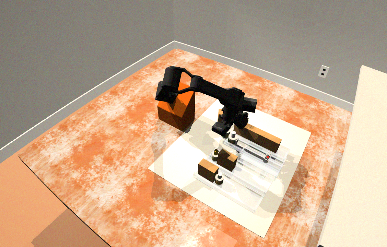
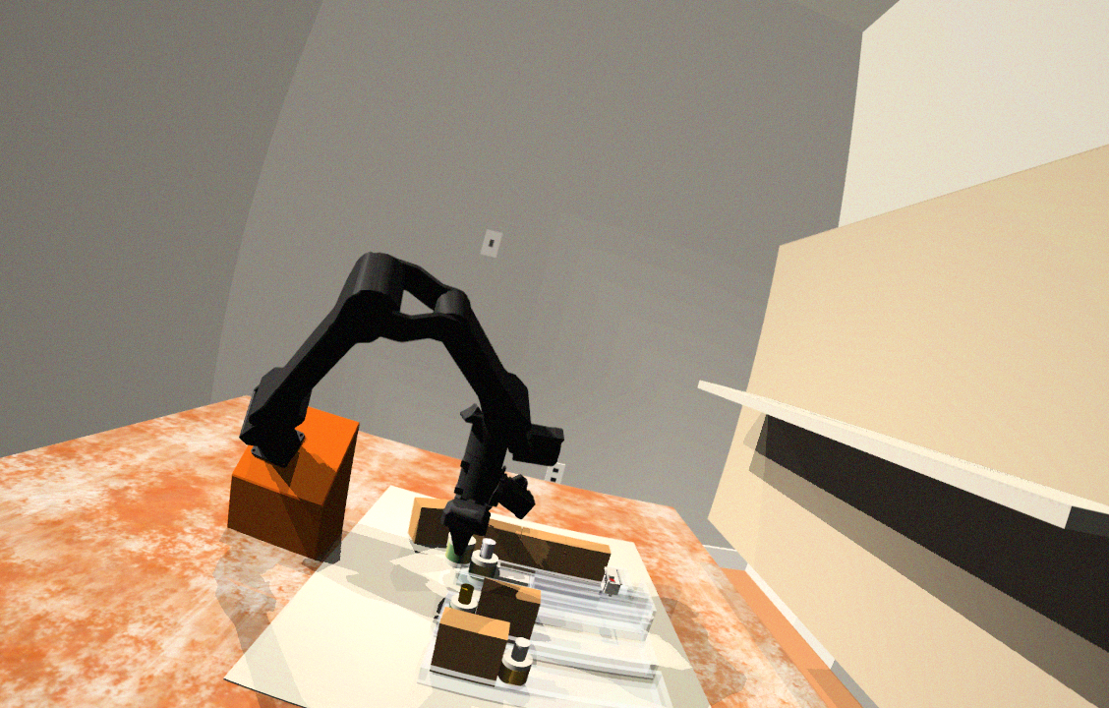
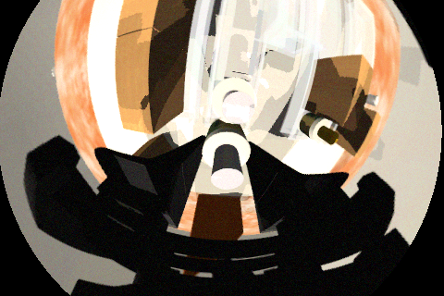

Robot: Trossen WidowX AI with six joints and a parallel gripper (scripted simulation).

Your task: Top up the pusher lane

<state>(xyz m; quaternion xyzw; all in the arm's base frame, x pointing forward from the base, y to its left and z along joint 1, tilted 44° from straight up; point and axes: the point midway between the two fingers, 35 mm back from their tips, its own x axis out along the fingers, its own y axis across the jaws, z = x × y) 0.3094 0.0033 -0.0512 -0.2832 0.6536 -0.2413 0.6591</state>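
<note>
Now: the clear sprung lane 180 mm ahead of my gripper tip, 30 mm below it and 20 mm to the right of it. Round my gripper tip: red-marked block 230 mm ahead, 30 mm to the right, 20 mm above.
</note>
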